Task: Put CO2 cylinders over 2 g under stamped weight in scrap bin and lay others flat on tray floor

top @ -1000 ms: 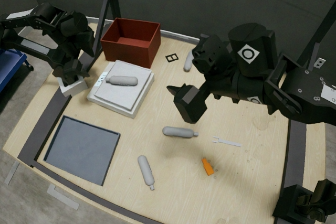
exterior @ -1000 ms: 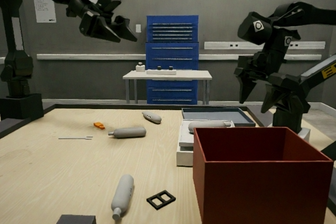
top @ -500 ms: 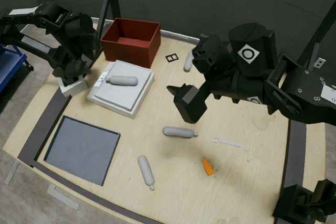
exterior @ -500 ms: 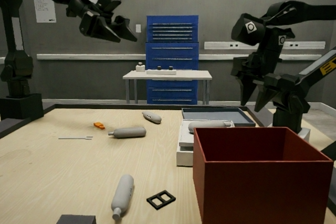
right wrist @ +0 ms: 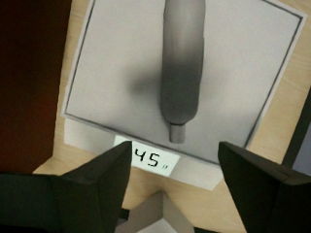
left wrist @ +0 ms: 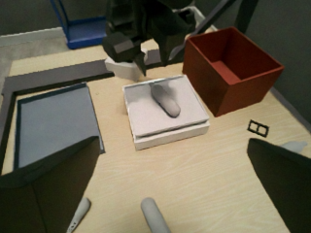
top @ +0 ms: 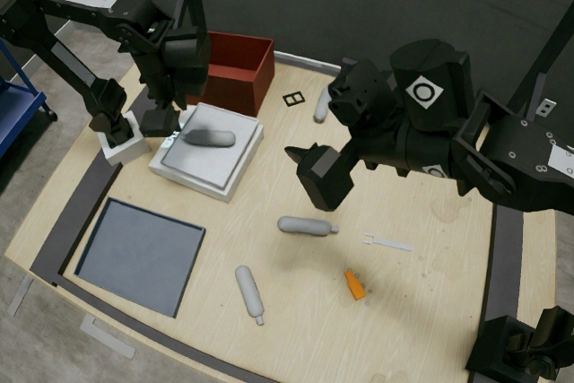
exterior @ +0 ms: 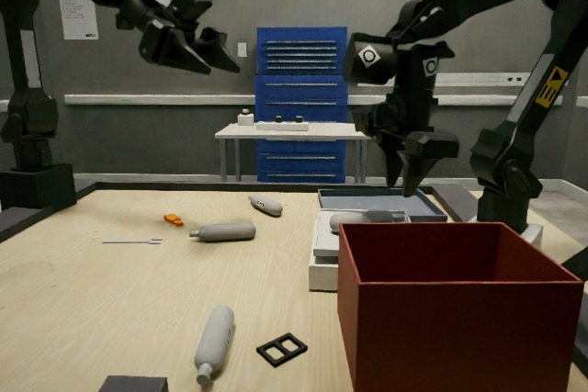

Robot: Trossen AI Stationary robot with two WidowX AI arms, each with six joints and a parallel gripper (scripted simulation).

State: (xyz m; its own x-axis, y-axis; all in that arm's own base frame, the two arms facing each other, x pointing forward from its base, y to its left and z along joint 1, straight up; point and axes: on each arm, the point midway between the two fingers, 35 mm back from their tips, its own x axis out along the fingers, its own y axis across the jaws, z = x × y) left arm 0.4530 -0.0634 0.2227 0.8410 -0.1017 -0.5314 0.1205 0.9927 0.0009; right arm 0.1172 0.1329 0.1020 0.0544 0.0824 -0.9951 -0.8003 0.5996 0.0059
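My right hand is 100 mm above the scale plate, 50 mm to the right of it and 20 mm past it. The rest, counted from my right hand: grey tray: 250 mm ahead, 150 mm below, 50 mm to the left; red scrap bin: 200 mm behind, 120 mm below, 50 mm to the right; scale: 120 mm below, 40 mm to the left, 20 mm behind.
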